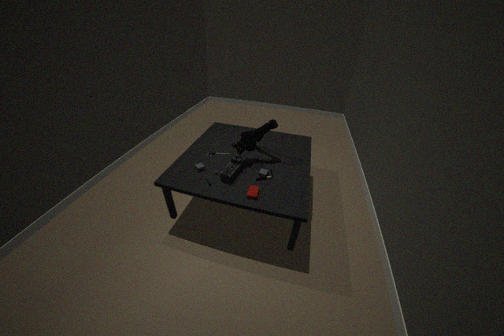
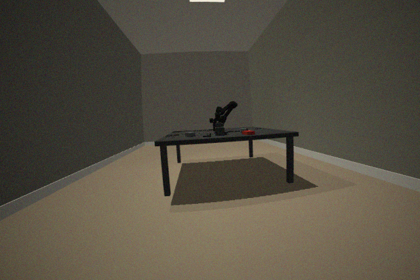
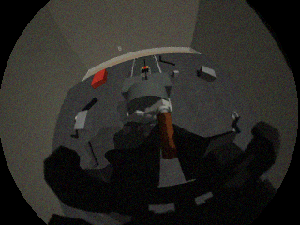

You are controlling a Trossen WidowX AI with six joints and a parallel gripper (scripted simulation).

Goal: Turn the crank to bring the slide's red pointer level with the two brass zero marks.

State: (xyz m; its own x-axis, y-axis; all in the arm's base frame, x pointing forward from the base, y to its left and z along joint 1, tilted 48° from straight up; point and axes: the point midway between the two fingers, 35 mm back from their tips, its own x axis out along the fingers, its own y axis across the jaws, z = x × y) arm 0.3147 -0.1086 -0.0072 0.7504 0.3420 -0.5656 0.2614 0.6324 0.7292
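Now: the red pointer 16 cm ahead of my gripper tip, 2 cm to the right of it and 1 cm below it. Round my gripper tip: crank handle 2 cm behind, 2 cm above.
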